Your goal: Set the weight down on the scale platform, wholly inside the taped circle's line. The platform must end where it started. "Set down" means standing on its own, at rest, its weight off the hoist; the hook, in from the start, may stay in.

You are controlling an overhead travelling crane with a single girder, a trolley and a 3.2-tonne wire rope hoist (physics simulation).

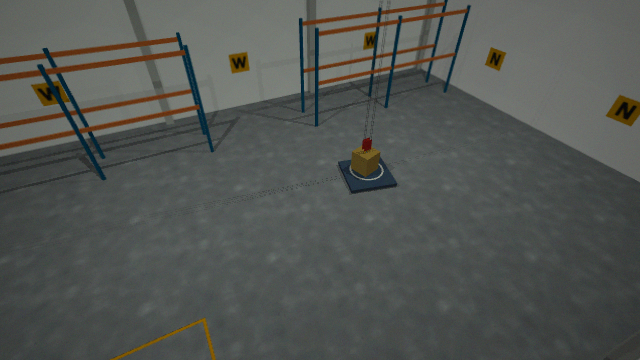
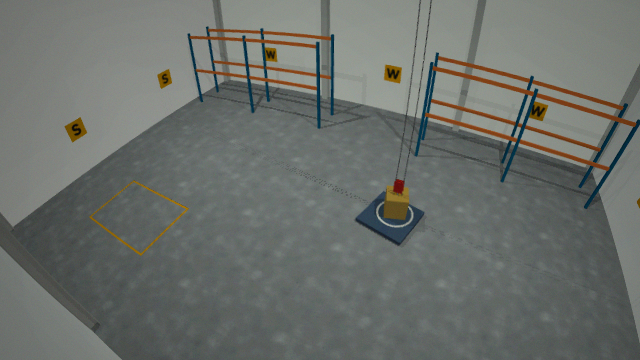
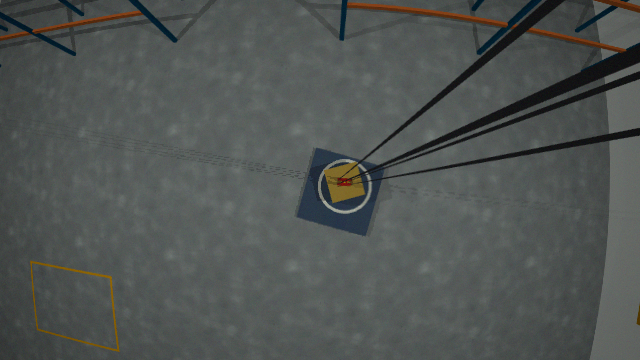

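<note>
The yellow block-shaped weight [image 1: 365, 165] [image 2: 396, 206] [image 3: 347, 194] is upright over the dark blue scale platform [image 1: 372, 186] [image 2: 370, 218] [image 3: 310, 210]. Its base appears inside the white taped circle [image 1: 383, 171] [image 2: 394, 226] [image 3: 345, 212], near the middle. It looks at platform level; a very small gap underneath cannot be ruled out. My red hook block [image 1: 367, 144] [image 2: 398, 186] [image 3: 344, 182] is right above the weight and attached to it. The ropes run up straight. The hook itself is too small to make out.
Blue and orange racks stand along the W wall: one on the left [image 1: 125, 60] [image 2: 318, 85] [image 3: 155, 21] and one on the right [image 1: 316, 75] [image 2: 520, 134] [image 3: 343, 20]. A yellow outlined square [image 1: 160, 338] [image 2: 160, 194] [image 3: 114, 310] marks the floor away from the platform.
</note>
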